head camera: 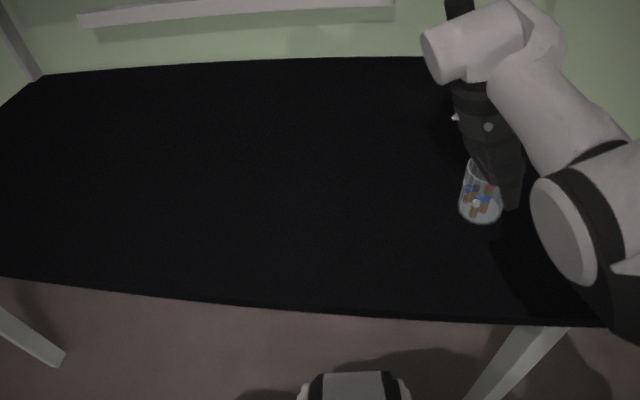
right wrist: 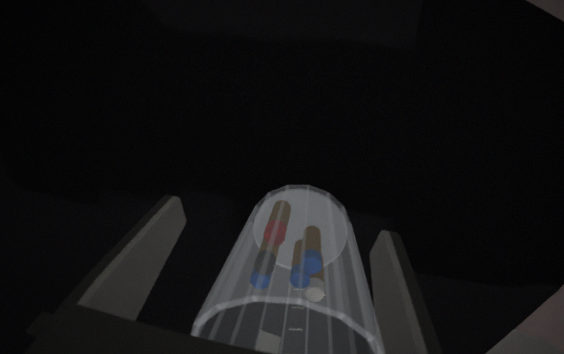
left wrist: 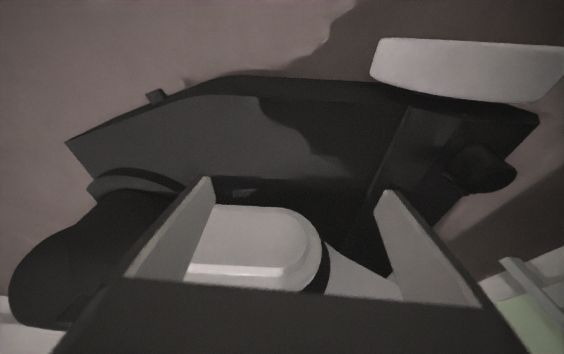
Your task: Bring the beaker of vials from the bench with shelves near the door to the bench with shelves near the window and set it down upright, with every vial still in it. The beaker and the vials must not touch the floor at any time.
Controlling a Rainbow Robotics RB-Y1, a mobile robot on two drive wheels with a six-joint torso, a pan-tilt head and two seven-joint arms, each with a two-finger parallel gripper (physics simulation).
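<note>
A clear beaker (head camera: 480, 202) (right wrist: 300, 280) stands upright on the black bench top (head camera: 225, 175), near its right end in the head view. Several brown vials with blue, red, dark and white caps are inside it. My right gripper (right wrist: 275, 225) is open, with one finger on each side of the beaker in the right wrist view; the finger at the right is close to the beaker's wall, and the one at the left stands farther off. In the head view the gripper partly hides the beaker's rim. My left gripper (left wrist: 295, 194) is open and empty, over the robot's own base.
A pale shelf edge (head camera: 240, 12) runs along the green wall behind the bench. Pale bench legs (head camera: 30, 335) (head camera: 517, 362) stand below the front edge. The robot's grey and black base (left wrist: 225, 135) shows in the left wrist view, with brownish floor around it.
</note>
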